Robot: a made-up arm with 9 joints. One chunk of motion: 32 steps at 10 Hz.
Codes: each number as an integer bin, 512 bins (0 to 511) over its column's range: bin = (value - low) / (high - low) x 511, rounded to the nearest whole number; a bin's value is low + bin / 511 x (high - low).
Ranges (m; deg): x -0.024..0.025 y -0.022..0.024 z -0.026..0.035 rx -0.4..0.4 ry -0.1..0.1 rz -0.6..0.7
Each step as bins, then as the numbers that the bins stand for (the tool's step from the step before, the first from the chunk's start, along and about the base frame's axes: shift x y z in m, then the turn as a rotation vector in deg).
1 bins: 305 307 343 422 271 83
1 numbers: 0.00525 0.00564 0.01495 0.261 0.006 -0.389
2 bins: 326 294 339 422 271 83
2 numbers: 0.00726 0.00447 0.01447 0.261 0.006 -0.389
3 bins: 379 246 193 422 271 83
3 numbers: 0.01234 0.00014 -0.00296 0.261 0.006 -0.389
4 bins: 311 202 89 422 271 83
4 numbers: 0.00582 -0.00382 -0.01538 0.261 0.006 -0.389
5 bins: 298 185 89 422 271 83
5 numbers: 0.00458 -0.00535 -0.01538 0.261 0.006 -0.389
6 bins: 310 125 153 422 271 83
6 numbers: 0.00573 -0.01075 -0.00774 0.261 0.006 -0.389
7 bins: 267 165 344 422 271 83
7 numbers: 0.00160 -0.00715 0.01506 0.261 0.006 -0.389
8 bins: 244 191 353 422 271 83
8 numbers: -0.00060 -0.00481 0.01614 0.261 0.006 -0.389
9 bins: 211 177 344 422 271 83
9 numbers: -0.00377 -0.00607 0.01506 0.261 0.006 -0.389
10 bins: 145 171 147 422 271 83
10 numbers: -0.01010 -0.00661 -0.00845 0.261 0.006 -0.389
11 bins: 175 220 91 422 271 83
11 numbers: -0.00722 -0.00220 -0.01514 0.261 0.006 -0.389
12 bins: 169 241 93 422 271 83
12 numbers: -0.00779 -0.00031 -0.01490 0.261 0.006 -0.389
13 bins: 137 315 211 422 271 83
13 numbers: -0.01086 0.00636 -0.00081 0.261 0.006 -0.389
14 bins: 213 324 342 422 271 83
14 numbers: -0.00358 0.00717 0.01483 0.261 0.006 -0.389
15 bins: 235 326 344 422 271 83
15 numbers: -0.00147 0.00735 0.01506 0.261 0.006 -0.389
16 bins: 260 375 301 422 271 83
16 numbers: 0.00093 0.01176 0.00993 0.261 0.006 -0.389
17 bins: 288 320 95 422 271 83
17 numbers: 0.00362 0.00681 -0.01466 0.261 0.006 -0.389
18 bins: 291 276 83 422 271 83
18 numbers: 0.00390 0.00285 -0.01609 0.261 0.006 -0.389
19 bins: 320 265 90 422 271 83
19 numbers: 0.00668 0.00186 -0.01526 0.261 0.006 -0.389
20 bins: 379 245 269 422 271 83
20 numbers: 0.01234 0.00005 0.00611 0.261 0.006 -0.389
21 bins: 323 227 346 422 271 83
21 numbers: 0.00697 -0.00157 0.01530 0.261 0.006 -0.389
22 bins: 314 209 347 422 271 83
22 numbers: 0.00611 -0.00319 0.01542 0.261 0.006 -0.389
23 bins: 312 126 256 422 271 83
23 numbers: 0.00592 -0.01066 0.00456 0.261 0.006 -0.389
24 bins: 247 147 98 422 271 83
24 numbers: -0.00032 -0.00877 -0.01430 0.261 0.006 -0.389
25 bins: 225 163 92 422 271 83
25 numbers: -0.00242 -0.00733 -0.01502 0.261 0.006 -0.389
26 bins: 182 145 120 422 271 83
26 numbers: -0.00655 -0.00895 -0.01168 0.261 0.006 -0.389
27 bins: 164 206 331 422 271 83
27 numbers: -0.00827 -0.00346 0.01351 0.261 0.006 -0.389
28 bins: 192 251 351 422 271 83
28 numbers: -0.00559 0.00059 0.01590 0.261 0.006 -0.389
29 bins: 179 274 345 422 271 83
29 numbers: -0.00684 0.00267 0.01518 0.261 0.006 -0.389
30 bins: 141 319 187 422 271 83
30 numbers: -0.01048 0.00672 -0.00368 0.261 0.006 -0.389
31 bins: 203 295 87 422 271 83
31 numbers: -0.00453 0.00456 -0.01561 0.261 0.006 -0.389
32 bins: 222 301 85 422 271 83
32 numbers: -0.00271 0.00510 -0.01585 0.261 0.006 -0.389
